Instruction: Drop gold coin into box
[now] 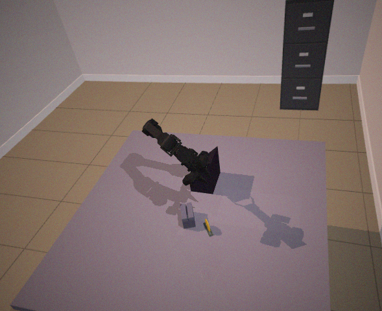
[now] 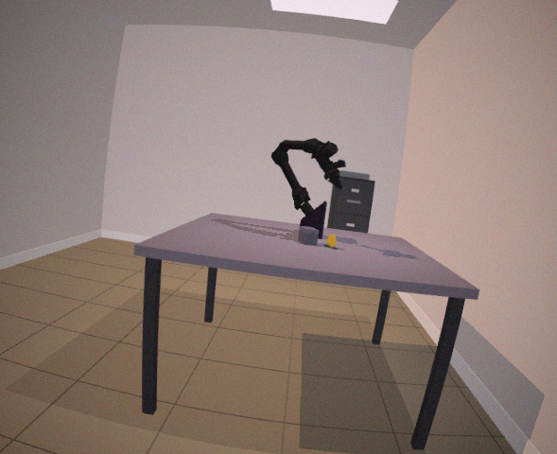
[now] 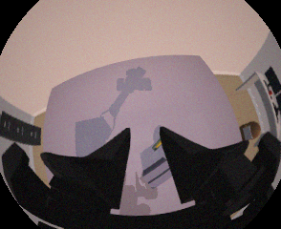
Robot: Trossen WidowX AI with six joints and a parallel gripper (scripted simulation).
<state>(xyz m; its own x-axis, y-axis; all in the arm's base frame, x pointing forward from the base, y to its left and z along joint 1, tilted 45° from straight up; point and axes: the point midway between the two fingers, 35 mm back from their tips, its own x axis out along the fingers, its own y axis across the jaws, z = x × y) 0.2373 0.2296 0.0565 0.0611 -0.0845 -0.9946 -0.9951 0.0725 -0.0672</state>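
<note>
Now: the gold coin 60 mm ahead of my gripper tip, 10 mm to the right of it and 250 mm below it.
</note>
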